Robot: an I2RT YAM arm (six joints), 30 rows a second.
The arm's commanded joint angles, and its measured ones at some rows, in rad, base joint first. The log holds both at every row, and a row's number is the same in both.
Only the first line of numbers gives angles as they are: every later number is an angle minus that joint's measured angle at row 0.
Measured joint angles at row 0:
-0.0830 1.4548 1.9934 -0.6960 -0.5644 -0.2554
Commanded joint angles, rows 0 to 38:
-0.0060 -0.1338 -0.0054 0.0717 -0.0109 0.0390
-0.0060 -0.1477 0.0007 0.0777 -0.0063 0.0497
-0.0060 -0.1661 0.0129 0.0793 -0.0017 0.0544
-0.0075 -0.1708 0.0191 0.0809 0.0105 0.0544
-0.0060 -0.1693 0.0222 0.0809 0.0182 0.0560
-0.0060 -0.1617 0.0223 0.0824 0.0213 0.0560
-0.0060 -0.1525 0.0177 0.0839 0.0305 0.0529
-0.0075 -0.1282 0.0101 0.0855 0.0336 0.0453
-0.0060 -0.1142 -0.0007 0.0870 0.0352 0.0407
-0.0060 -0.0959 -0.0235 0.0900 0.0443 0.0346
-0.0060 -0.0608 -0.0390 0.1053 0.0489 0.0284
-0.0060 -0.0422 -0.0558 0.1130 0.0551 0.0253
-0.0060 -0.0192 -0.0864 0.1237 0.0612 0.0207
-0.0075 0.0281 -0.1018 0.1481 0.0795 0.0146
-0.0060 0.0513 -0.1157 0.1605 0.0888 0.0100
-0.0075 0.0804 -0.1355 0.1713 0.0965 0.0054
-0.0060 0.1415 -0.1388 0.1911 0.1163 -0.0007
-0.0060 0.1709 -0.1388 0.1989 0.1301 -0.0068
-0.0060 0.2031 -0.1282 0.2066 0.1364 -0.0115
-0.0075 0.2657 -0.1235 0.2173 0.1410 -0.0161
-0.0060 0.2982 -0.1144 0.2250 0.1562 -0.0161
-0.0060 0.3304 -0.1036 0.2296 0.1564 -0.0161
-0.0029 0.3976 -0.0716 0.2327 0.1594 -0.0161
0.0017 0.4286 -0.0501 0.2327 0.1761 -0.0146
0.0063 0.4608 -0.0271 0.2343 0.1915 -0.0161
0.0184 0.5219 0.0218 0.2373 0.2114 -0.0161
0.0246 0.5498 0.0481 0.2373 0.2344 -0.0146
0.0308 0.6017 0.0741 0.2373 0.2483 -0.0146
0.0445 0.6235 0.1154 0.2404 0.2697 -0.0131
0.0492 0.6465 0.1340 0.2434 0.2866 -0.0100
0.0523 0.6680 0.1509 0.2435 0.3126 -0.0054
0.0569 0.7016 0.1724 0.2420 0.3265 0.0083
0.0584 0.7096 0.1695 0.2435 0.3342 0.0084
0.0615 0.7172 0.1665 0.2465 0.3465 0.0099
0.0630 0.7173 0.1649 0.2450 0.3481 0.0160
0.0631 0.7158 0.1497 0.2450 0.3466 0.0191
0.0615 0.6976 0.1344 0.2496 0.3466 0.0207
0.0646 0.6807 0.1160 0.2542 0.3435 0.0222
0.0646 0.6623 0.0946 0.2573 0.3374 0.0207
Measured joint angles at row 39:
0.0630 0.7183 0.1183 0.2384 0.3121 0.0053
